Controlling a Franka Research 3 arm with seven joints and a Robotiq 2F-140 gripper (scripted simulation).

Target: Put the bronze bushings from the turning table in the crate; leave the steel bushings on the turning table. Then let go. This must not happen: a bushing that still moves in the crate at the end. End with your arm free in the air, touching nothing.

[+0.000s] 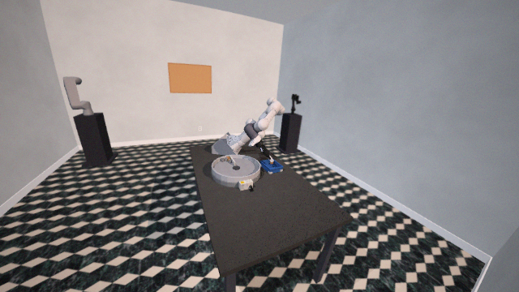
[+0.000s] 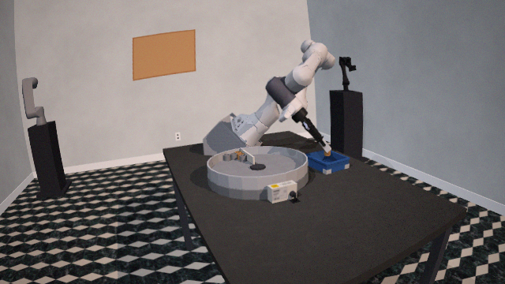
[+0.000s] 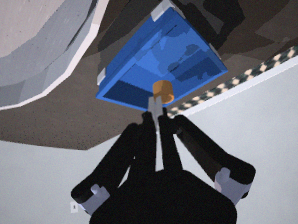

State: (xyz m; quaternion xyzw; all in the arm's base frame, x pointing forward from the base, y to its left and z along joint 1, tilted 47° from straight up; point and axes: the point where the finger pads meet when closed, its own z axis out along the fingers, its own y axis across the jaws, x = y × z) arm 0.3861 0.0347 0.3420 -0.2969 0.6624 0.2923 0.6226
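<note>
Now: hand 80 mm above the blue crate, 20 mm to the right of it and 10 mm past it. From my hand the other things lie so: round grey turning table (330 mm to the right, 50 mm below, 10 mm behind).
</note>
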